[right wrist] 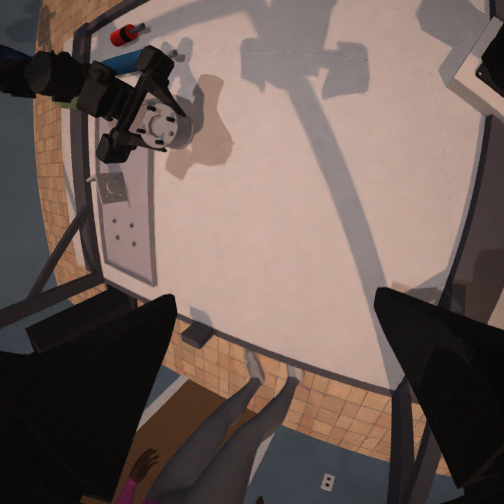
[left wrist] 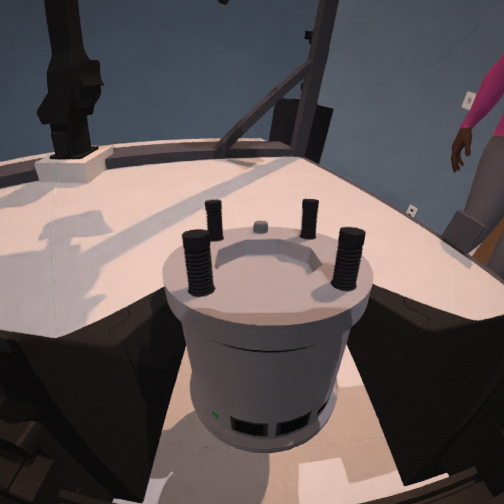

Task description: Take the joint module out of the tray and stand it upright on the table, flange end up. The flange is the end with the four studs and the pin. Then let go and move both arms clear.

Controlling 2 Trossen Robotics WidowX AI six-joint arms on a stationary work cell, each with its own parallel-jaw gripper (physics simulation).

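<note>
The grey joint module (left wrist: pixel 267 330) is upright between my left gripper's fingers (left wrist: pixel 265 360), flange end up, with black studs and a small grey pin on top. My left gripper is shut on its body; I cannot tell whether its base touches the white table. In the right wrist view the module (right wrist: pixel 162 126) shows from above in the left gripper at the table's far left, beside the grey tray (right wrist: pixel 125 210). My right gripper (right wrist: pixel 275 370) is open and empty, high above the table near its edge.
A red part (right wrist: pixel 124 35) and a blue part (right wrist: pixel 120 61) lie near the tray's end. The right arm's base (left wrist: pixel 70 125) stands at the table's far side. A person (left wrist: pixel 482 150) stands beside the table; frame posts rise at its edge.
</note>
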